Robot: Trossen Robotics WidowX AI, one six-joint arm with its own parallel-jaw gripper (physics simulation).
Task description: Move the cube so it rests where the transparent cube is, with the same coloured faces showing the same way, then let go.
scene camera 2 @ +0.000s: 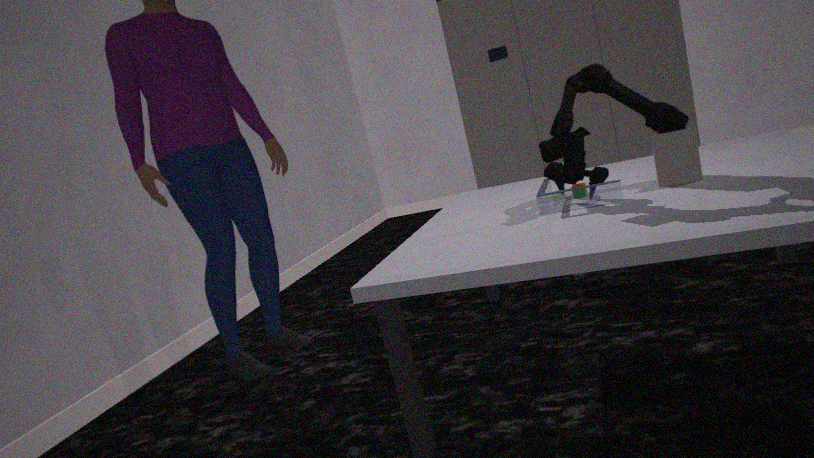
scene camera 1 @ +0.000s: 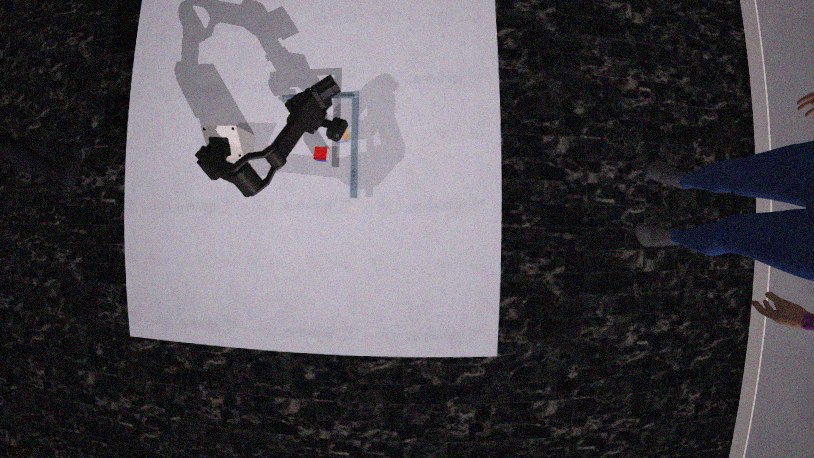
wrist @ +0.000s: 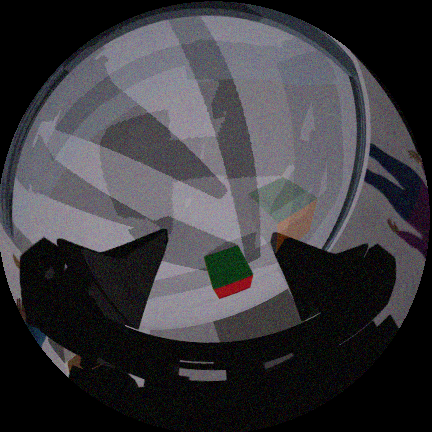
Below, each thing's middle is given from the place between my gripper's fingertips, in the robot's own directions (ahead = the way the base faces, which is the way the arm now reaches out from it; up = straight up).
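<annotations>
With the thin L-shaped frame (scene camera 2: pixel 549 202) as my reference, my hand is 20 mm below it, 10 mm past it and 30 mm to the left of it.
</annotations>
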